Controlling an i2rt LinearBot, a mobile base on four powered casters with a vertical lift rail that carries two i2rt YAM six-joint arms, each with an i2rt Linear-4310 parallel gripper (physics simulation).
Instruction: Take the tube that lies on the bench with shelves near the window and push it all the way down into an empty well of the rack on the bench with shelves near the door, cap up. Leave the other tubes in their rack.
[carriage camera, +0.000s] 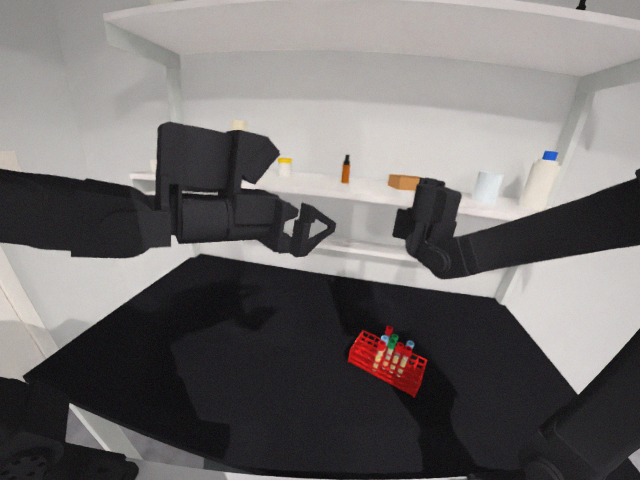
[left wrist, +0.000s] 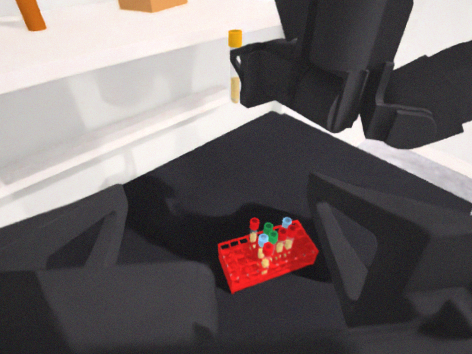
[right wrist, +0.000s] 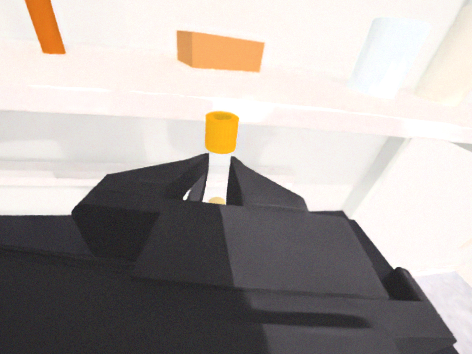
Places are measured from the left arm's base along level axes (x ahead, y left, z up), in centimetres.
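Pixels of known places: left gripper, fingertip midpoint: (carriage camera: 314, 219) (left wrist: 217, 188); right gripper, fingertip midpoint: (left wrist: 235, 54) (right wrist: 219, 163).
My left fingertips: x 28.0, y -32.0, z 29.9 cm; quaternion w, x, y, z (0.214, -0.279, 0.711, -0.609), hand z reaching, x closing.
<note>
Behind a point stands the place of what it marks.
The yellow-capped tube (left wrist: 235, 38) @[x 45.8, y -56.8, z 29.1 cm] (right wrist: 221, 134) @[x 45.5, y -57.3, z 29.1 cm] is held about upright, cap up, by my right gripper (left wrist: 235, 54) @[x 46.3, y -57.5, z 26.6 cm] (right wrist: 219, 163) @[x 46.3, y -57.5, z 26.6 cm], which is shut on its clear body below the cap. In the carriage camera the tube and right fingertips are hidden behind the wrist. My left gripper (carriage camera: 330, 226) @[x 28.0, y -32.0, z 29.9 cm] (left wrist: 217, 188) @[x 28.0, y -32.0, z 29.9 cm] is open and empty, its fingers wide apart above the bench. The red rack (carriage camera: 416, 383) @[x 26.3, y -60.1, z -10.3 cm] (left wrist: 230, 277) @[x 37.1, y -44.7, z -10.2 cm] stands on the black bench, below both grippers. Several tubes with red (carriage camera: 389, 329) @[x 38.3, y -54.7, z -4.1 cm] (left wrist: 254, 223) @[x 38.4, y -54.3, z -3.9 cm], blue and green caps stand in it. Empty wells show at its left end in both views.
The white shelf (carriage camera: 320, 187) @[x 57.2, y -32.7, z 29.8 cm] (left wrist: 100, 55) @[x 53.1, y -40.7, z 29.3 cm] (right wrist: 100, 100) @[x 51.6, y -50.0, z 29.0 cm] behind the bench bears an amber bottle (carriage camera: 345, 171) @[x 68.6, y -40.6, z 33.7 cm] (right wrist: 46, 30) @[x 68.6, y -41.2, z 32.3 cm], an orange-brown box (carriage camera: 403, 181) @[x 65.1, y -59.4, z 32.6 cm] (right wrist: 227, 52) @[x 65.8, y -62.9, z 32.0 cm], a pale beaker (carriage camera: 487, 187) @[x 56.8, y -82.7, z 34.7 cm] (right wrist: 390, 57) @[x 57.0, y -82.4, z 34.7 cm] and a blue-capped bottle (carriage camera: 539, 181) @[x 56.8, y -99.9, z 38.5 cm]. Another shelf (carriage camera: 361, 28) @[x 67.1, y -40.8, z 73.6 cm] hangs above.
</note>
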